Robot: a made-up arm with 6 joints. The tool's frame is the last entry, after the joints.
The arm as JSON. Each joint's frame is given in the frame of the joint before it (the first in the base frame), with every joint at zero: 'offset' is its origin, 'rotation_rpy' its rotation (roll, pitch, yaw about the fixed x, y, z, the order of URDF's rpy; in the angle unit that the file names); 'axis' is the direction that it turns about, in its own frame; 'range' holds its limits. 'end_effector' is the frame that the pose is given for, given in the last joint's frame.
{
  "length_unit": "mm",
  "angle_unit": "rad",
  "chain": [
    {
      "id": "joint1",
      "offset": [
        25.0,
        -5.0,
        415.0
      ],
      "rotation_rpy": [
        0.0,
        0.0,
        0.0
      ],
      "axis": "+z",
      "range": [
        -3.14,
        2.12
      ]
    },
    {
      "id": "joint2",
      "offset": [
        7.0,
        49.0,
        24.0
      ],
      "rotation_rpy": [
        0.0,
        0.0,
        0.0
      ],
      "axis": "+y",
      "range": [
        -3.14,
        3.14
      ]
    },
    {
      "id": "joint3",
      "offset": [
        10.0,
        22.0,
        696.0
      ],
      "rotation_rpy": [
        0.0,
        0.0,
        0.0
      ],
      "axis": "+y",
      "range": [
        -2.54,
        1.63
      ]
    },
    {
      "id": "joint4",
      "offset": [
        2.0,
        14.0,
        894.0
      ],
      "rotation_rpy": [
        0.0,
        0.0,
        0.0
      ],
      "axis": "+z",
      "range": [
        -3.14,
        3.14
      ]
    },
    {
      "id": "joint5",
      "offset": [
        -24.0,
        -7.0,
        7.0
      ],
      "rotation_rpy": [
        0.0,
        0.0,
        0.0
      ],
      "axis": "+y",
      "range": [
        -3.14,
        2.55
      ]
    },
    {
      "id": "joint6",
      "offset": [
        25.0,
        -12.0,
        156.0
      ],
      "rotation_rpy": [
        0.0,
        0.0,
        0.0
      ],
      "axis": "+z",
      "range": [
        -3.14,
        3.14
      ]
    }
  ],
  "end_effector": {
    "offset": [
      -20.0,
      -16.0,
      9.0
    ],
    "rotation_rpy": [
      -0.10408,
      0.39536,
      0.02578
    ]
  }
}
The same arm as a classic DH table. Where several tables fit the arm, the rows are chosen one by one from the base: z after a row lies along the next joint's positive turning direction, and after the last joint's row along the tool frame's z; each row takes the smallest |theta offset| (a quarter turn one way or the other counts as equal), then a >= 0, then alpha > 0; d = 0 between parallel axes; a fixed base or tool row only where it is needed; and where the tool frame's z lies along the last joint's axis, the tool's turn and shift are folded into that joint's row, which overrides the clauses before.
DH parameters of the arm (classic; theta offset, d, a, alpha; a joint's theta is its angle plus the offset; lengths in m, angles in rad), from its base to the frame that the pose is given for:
base (fixed): -0.1974 0.0000 0.0255 0.0000
joint1: 0.1974 0.4390 0.0070 -1.5708
joint2: -1.5564 0.0000 0.6961 0.0000
joint3: 1.5564 0.0850 0.0020 1.5708
joint4: 0.0000 0.9010 -0.0240 -1.5708
joint5: 0.0000 -0.0190 0.0250 1.5708
joint6: -1.2802 0.2199 0.0096 -0.4081
tool (fixed): 1.3268 -0.0598 0.0000 0.0000
Joint limits (rad, base to tool): -3.1400..2.1200 -3.1400..3.1400 -2.5400..1.6300 -3.1400..3.1400 -3.1400..2.5500 -3.1400..3.1400

